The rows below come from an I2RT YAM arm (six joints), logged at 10 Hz.
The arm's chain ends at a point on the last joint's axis. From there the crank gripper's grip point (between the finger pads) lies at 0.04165 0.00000 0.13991 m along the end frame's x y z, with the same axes.
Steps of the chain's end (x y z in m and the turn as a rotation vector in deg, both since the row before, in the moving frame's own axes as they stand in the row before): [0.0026, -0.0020, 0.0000, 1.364, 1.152, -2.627]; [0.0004, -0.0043, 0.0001, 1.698, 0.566, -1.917]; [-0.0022, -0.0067, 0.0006, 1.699, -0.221, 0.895]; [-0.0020, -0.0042, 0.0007, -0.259, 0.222, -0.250]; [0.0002, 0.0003, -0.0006, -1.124, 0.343, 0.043]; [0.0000, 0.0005, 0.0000, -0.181, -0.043, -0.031]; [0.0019, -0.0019, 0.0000, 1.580, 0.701, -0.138]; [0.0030, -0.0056, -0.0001, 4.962, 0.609, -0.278]
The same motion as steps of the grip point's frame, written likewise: [0.0053, -0.0073, -0.0009, 1.364, 1.152, -2.627]; [0.0017, -0.0099, -0.0004, 1.698, 0.566, -1.917]; [-0.0027, -0.0102, 0.0007, 1.699, -0.221, 0.895]; [-0.0015, -0.0038, 0.0005, -0.259, 0.222, -0.250]; [0.0010, 0.0031, -0.0009, -1.124, 0.343, 0.043]; [-0.0001, 0.0009, 0.0000, -0.181, -0.043, -0.031]; [0.0036, -0.0059, -0.0006, 1.580, 0.701, -0.138]; [0.0045, -0.0179, -0.0011, 4.962, 0.609, -0.278]
